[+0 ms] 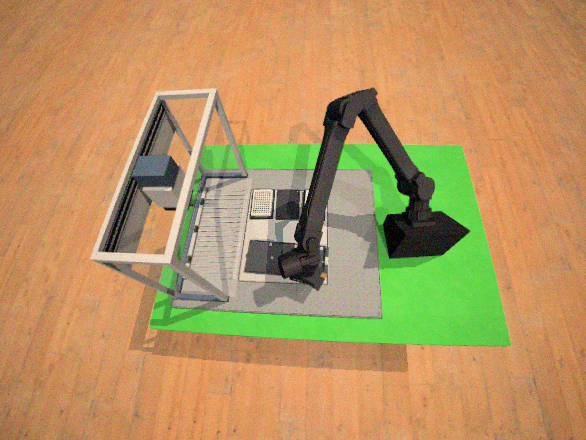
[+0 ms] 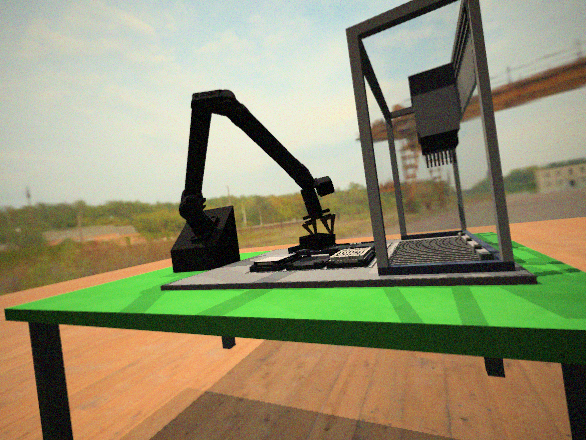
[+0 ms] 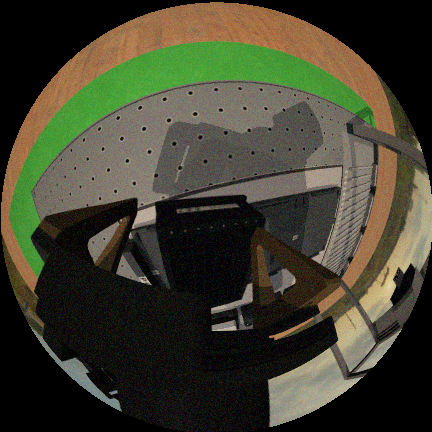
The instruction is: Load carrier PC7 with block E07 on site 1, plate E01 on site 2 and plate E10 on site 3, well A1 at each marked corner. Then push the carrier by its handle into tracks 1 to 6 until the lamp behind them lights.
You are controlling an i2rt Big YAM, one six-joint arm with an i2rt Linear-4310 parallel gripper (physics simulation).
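Where they show: gripper, between the fingertips: (image 1: pixel 302 279) (image 3: pixel 196 219); arm's base, origin of its link: (image 1: pixel 417 220) (image 2: pixel 205 229).
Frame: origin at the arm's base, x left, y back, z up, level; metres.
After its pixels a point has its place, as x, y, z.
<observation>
My gripper (image 1: pixel 303 270) @[0.170, -0.428, -0.089] (image 2: pixel 319 226) @[0.170, -0.428, -0.089] (image 3: pixel 196 219) @[0.170, -0.428, -0.089] is open and sits low over the right end of the pale carrier (image 1: pixel 264 278) @[0.148, -0.577, -0.138] (image 3: pixel 282 187) @[0.147, -0.533, -0.137]. A black block (image 3: pixel 205 250) @[0.147, -0.426, -0.079] (image 2: pixel 316 241) @[0.041, -0.434, -0.094] stands on the carrier between the spread fingers, which do not clamp it. The rest of the carrier shows a dark bare site (image 1: pixel 257 255) @[0.056, -0.605, -0.127]. A white well plate (image 1: pixel 262 202) @[-0.180, -0.588, -0.115] (image 2: pixel 351 252) @[-0.175, -0.589, -0.113] and a dark plate (image 1: pixel 288 203) @[-0.174, -0.476, -0.126] lie side by side behind the carrier. A third plate beside them is mostly hidden by my arm.
The ribbed tracks (image 1: pixel 220 237) @[-0.035, -0.767, -0.136] (image 2: pixel 430 248) lie left of the carrier under a tall open frame (image 1: pixel 186 94) @[-0.338, -0.766, 0.339] (image 2: pixel 366 141) @[-0.349, -0.676, 0.121] with a hanging pipetting head (image 1: pixel 153 170) @[-0.051, -0.824, 0.322] (image 2: pixel 435 108). The arm base (image 1: pixel 421 234) @[0.087, -0.032, 0.080] stands at the right of the perforated grey deck (image 1: pixel 350 284) @[0.186, -0.249, -0.137].
</observation>
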